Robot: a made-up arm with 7 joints.
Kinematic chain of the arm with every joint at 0, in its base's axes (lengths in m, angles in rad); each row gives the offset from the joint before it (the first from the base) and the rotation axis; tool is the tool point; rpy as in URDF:
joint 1: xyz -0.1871 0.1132 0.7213 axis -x
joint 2: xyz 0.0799 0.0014 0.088 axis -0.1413 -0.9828 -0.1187
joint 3: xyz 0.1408 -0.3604 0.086 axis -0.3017 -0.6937 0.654
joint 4: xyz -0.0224 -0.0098 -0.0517 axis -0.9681 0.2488 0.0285
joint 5: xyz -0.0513 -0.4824 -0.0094 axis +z
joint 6: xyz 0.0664 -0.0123 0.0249 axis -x
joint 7: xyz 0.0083 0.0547 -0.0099 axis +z
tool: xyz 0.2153 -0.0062 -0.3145 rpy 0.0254 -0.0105 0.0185
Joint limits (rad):
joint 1: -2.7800..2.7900
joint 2: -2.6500..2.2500
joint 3: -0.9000..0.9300
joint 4: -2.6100..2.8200
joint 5: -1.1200..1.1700
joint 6: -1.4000..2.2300
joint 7: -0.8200..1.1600
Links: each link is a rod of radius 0.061 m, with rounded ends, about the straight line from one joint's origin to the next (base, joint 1, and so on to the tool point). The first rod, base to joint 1, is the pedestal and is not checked.
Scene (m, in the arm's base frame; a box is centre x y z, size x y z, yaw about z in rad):
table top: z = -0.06
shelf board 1: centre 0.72 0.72 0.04 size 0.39 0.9 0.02 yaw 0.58
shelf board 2: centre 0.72 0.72 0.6 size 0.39 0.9 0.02 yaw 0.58
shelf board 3: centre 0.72 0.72 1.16 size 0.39 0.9 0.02 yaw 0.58
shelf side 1: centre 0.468 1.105 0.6 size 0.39 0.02 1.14 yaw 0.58
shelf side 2: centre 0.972 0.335 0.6 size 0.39 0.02 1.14 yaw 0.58
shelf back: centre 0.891 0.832 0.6 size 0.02 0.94 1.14 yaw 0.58
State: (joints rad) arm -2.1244 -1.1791 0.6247 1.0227 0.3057 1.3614 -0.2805
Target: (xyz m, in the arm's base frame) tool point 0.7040 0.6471 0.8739
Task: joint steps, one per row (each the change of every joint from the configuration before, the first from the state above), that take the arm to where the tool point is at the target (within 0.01 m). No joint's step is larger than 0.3 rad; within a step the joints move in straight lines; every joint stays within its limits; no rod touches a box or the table.
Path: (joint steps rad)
1: 0.1451 0.0622 -0.0034 0.0210 0.2838 -0.0402 0.0274
2: 0.1450 0.0623 -0.0033 0.0210 0.2838 -0.0401 0.0274
3: 0.1451 0.0622 -0.0034 0.0210 0.2839 -0.0402 0.0274
4: -0.2188 -0.1987 0.0399 0.0790 -0.0448 0.1392 -0.0467
5: -0.2189 -0.1987 0.0399 0.0791 -0.0448 0.1392 -0.0467
6: -0.2188 -0.1988 0.0399 0.0790 -0.0448 0.1392 -0.0466
7: -0.1223 0.0244 -0.0683 -0.0472 -0.2699 -0.0648 0.0175
8: -0.1222 0.0244 -0.0684 -0.0473 -0.2698 -0.0649 0.0175
9: -0.1223 0.0244 -0.0683 -0.0473 -0.2699 -0.0648 0.0175

